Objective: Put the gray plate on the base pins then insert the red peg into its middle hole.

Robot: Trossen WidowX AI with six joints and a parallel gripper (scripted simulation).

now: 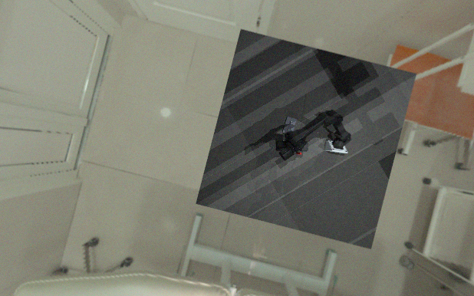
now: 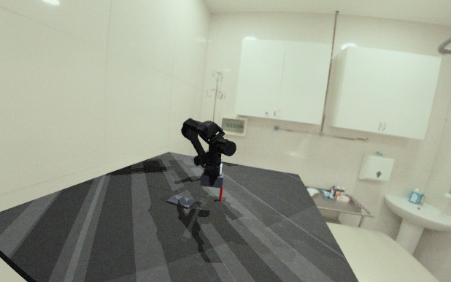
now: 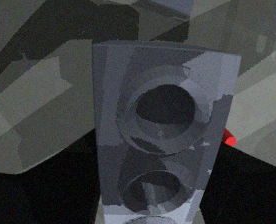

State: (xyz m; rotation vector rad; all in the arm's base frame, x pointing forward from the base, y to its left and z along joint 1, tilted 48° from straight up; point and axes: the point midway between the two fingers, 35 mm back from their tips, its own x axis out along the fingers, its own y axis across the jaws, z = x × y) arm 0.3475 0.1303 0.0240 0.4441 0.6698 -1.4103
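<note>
Now: gripper tip 150 mm to the left of the base, 130 mm above it and 20 mm past it. The rest, counted from my gripper tip: red peg 110 mm behind, 100 mm below, 30 mm to the left; then gray plate 30 mm above.
</note>
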